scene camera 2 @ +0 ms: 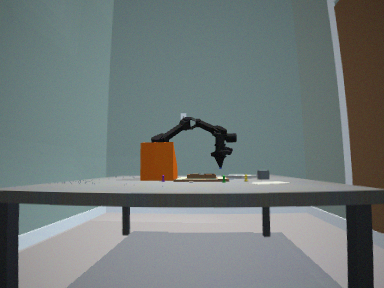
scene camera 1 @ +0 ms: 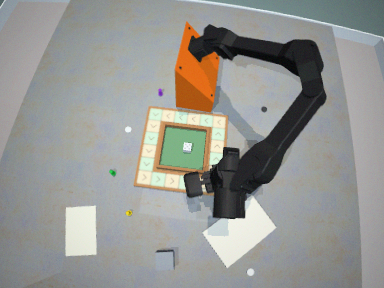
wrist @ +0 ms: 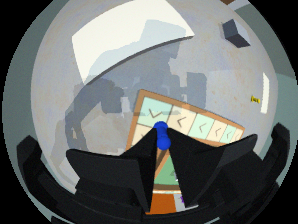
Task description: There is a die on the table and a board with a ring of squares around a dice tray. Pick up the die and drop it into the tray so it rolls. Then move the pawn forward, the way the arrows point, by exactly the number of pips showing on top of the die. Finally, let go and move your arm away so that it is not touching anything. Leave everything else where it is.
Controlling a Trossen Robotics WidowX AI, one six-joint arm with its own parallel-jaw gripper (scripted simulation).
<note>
My gripper carries a blue pawn. Further things: a green dice tray.
My gripper also shows in the wrist view.
</note>
